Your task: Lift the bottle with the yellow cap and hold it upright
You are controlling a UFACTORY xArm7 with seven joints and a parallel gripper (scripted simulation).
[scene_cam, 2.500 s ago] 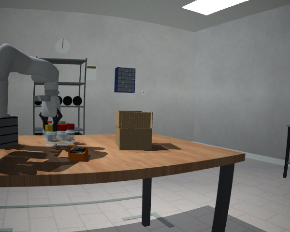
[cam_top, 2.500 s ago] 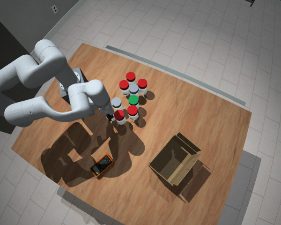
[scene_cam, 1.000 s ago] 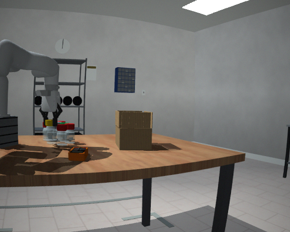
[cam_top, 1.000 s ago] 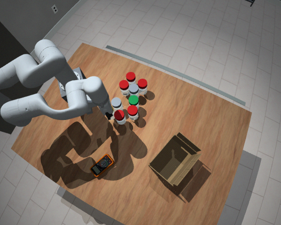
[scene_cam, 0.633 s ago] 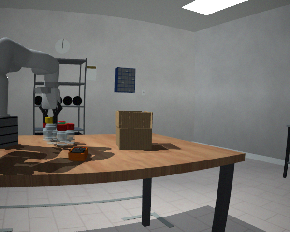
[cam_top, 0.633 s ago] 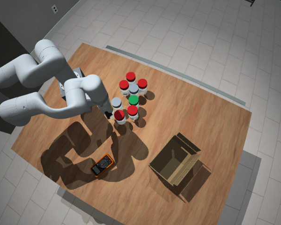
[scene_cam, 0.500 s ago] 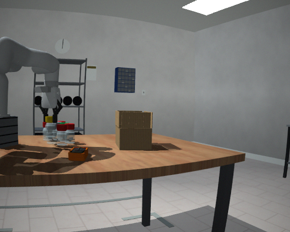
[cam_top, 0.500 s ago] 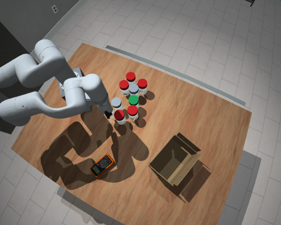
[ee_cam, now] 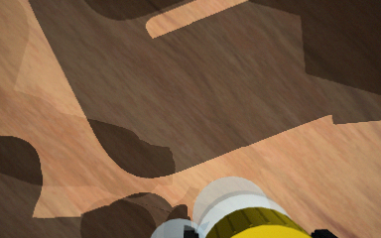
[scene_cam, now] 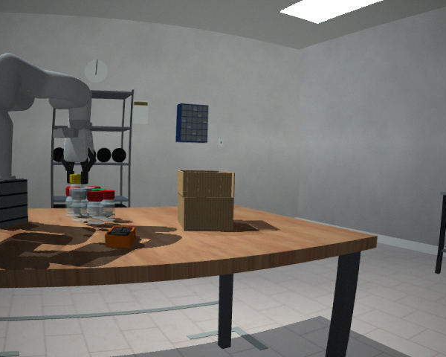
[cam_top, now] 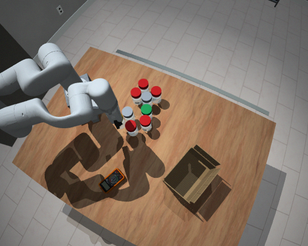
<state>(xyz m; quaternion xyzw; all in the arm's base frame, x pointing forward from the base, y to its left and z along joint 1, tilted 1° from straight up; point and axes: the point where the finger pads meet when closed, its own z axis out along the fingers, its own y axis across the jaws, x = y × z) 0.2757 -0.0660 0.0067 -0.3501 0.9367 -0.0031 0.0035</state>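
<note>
The yellow-capped bottle is 5 cm below my hand. Round my hand: green-capped bottle 10 cm ahead, 11 cm to the left, 10 cm below; orange multimeter 7 cm ahead, 28 cm to the right, 13 cm below.
</note>
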